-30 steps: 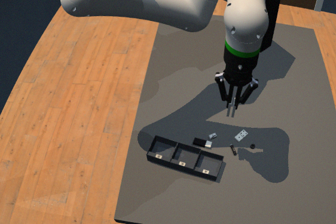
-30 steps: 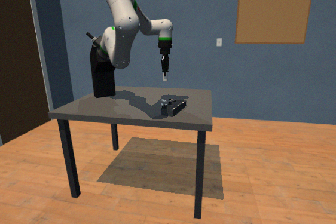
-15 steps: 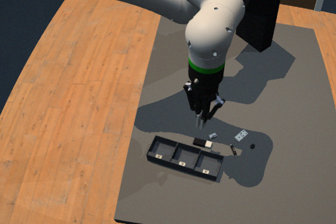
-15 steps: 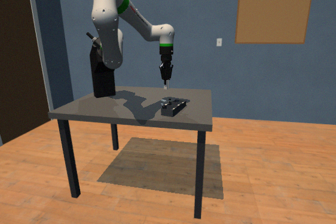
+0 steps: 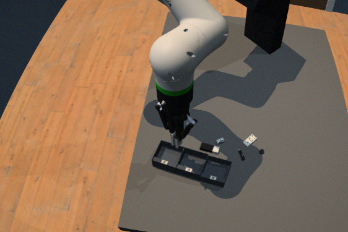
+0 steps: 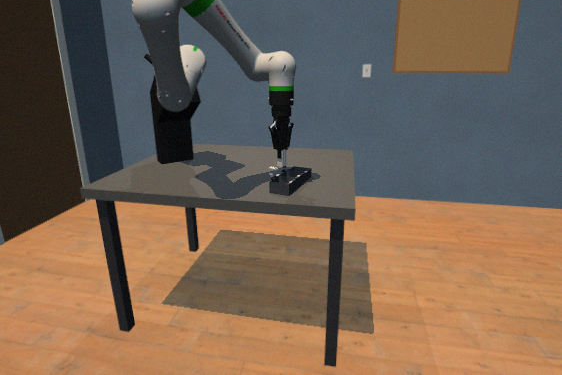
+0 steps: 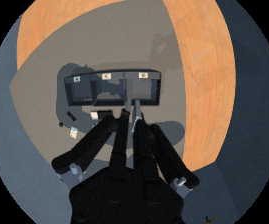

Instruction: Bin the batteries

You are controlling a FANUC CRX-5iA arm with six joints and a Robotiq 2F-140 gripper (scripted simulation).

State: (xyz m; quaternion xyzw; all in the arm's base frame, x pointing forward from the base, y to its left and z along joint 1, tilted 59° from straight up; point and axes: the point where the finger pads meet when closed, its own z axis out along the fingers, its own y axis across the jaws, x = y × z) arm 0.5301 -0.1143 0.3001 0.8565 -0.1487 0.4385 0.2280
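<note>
The black bin lies 40 mm ahead of my hand, 50 mm to the left of it and 100 mm below it. From my hand the other things lie so: dark cylindrical battery: 10 mm ahead, 220 mm to the left, 120 mm below; grey piece: 50 mm behind, 160 mm to the left, 120 mm below; white domino: 40 mm behind, 260 mm to the left, 120 mm below.
</note>
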